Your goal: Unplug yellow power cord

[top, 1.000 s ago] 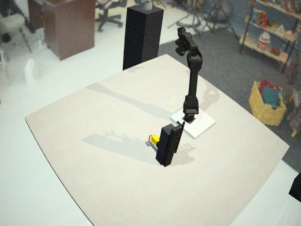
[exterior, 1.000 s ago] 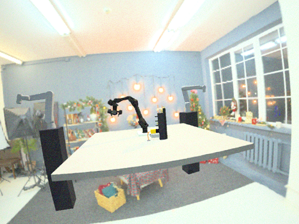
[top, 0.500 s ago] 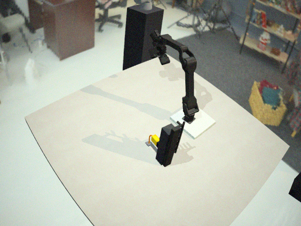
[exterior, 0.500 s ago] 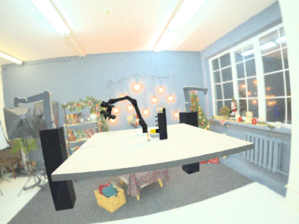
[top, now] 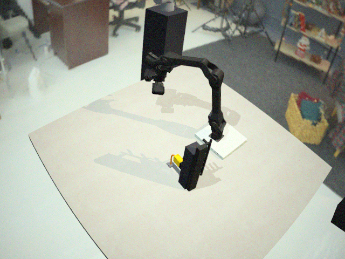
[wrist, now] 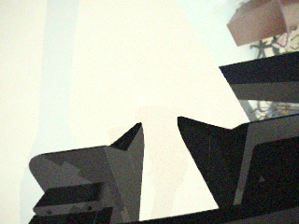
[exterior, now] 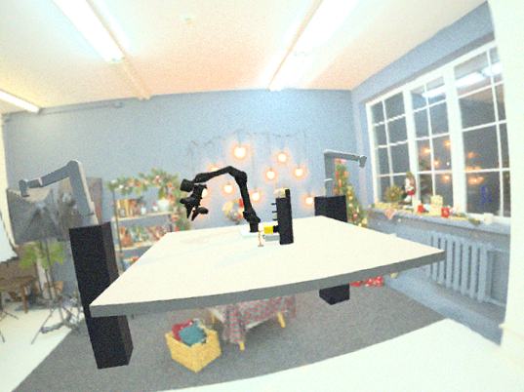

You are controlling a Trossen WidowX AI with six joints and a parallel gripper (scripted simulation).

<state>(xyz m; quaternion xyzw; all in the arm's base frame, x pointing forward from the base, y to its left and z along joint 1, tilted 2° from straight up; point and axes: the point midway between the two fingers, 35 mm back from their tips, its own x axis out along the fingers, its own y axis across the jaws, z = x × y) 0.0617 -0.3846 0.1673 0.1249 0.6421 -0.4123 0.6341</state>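
My gripper tip is now 26 cm short of the yellow plug, 41 cm to the right of it and 6 cm above it.
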